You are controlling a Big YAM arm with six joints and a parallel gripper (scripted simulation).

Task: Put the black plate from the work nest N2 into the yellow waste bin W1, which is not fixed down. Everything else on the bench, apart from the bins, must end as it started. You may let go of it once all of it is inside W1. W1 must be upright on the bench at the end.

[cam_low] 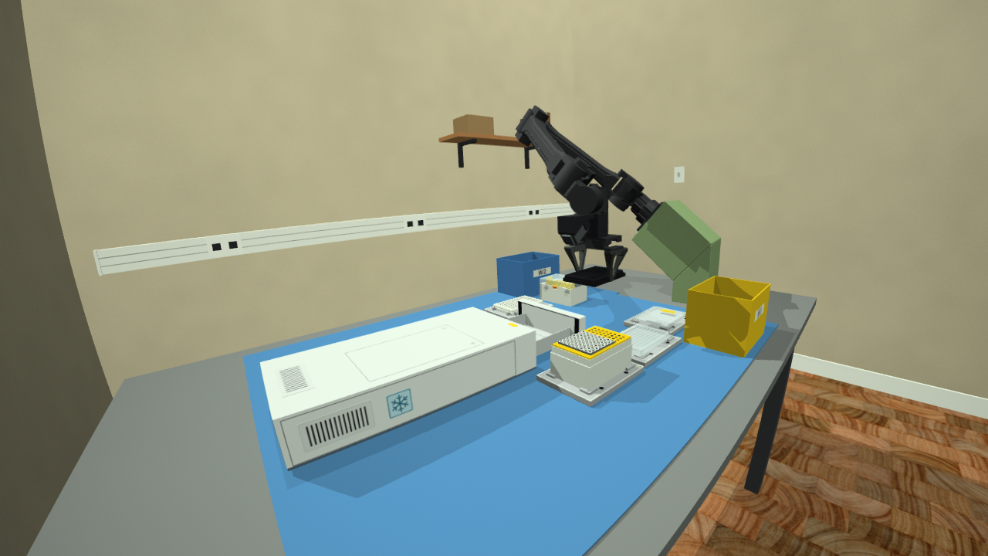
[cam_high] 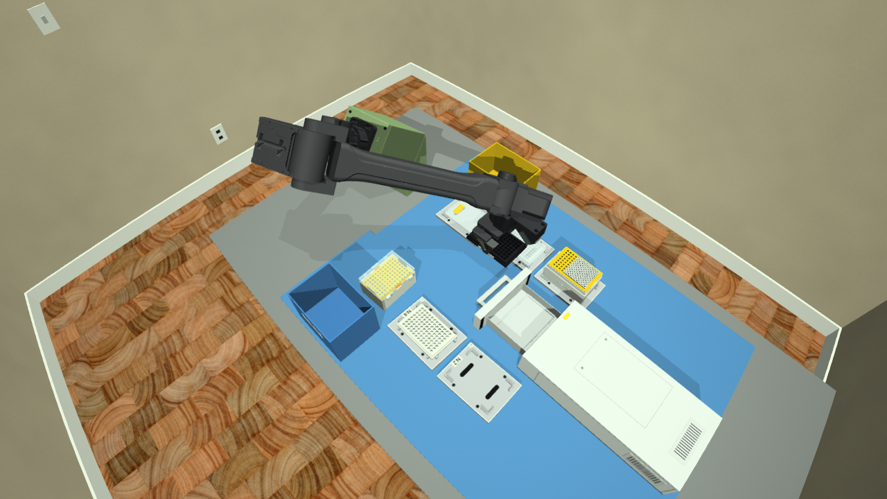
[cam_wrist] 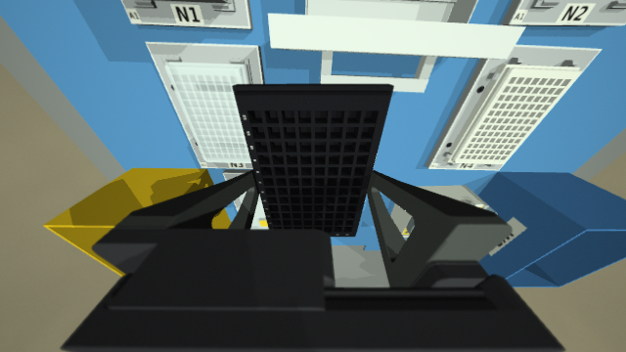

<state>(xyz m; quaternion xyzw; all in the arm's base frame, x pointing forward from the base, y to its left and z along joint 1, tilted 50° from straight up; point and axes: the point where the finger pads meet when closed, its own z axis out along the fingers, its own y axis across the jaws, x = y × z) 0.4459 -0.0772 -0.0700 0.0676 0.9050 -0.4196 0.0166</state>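
Right now the yellow waste bin W1 is 270 mm to the left of my hand, 140 mm behind it and 100 mm below it. From my hand the other things lie so: drawer: 190 mm ahead, 100 mm below, 90 mm to the right; black plate: right at my hand; yellow-topped tip box: 190 mm ahead, 90 mm to the left, 90 mm below.
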